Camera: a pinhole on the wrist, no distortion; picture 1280 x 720 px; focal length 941.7 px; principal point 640.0 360.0 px. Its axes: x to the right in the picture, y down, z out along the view. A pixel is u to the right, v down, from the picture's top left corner.
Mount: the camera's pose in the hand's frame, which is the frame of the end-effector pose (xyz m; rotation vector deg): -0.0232 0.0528 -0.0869 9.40 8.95 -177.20
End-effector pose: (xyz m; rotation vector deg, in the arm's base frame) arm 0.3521 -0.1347 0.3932 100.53 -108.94 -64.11
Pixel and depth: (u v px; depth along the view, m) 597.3 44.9 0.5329
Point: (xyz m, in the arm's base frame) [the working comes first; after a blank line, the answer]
In the camera's frame: -0.0242 -0.1783 0.5329

-0.0780 0.0627 0.2413
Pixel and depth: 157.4 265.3 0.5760
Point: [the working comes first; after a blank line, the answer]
In the camera's frame: -0.2952 -0.0579 0.5760

-0.0927 -0.1660 0.0482
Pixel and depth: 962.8 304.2 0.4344
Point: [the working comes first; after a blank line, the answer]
In the camera's frame: 0.1489 -0.0257 0.4344

0.1453 0.1754 0.2606
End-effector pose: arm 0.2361 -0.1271 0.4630 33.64 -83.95 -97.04
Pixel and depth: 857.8 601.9 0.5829
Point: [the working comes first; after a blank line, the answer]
In the camera's frame: 0.1348 0.1497 0.5829

-0.0448 0.3156 0.3773
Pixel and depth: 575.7 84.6 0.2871
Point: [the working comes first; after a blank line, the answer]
In the camera's frame: -0.0196 -0.0840 0.2871

0.1251 0.0248 0.6065
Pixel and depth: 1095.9 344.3 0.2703
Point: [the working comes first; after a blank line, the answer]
In the camera's frame: 0.1309 -0.0045 0.2703

0.2165 0.1177 0.4958
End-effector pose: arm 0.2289 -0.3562 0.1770 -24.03 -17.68 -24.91
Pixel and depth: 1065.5 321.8 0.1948
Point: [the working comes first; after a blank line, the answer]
In the camera's frame: 0.0880 -0.0079 0.1948

0.1139 -0.2367 0.2004
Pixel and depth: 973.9 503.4 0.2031
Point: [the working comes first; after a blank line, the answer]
In the camera's frame: 0.0720 0.0309 0.2031

0.1092 -0.2717 0.2245
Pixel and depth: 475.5 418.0 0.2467
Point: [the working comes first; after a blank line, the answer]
In the camera's frame: -0.0431 0.0152 0.2467

0.1992 -0.2704 0.3100
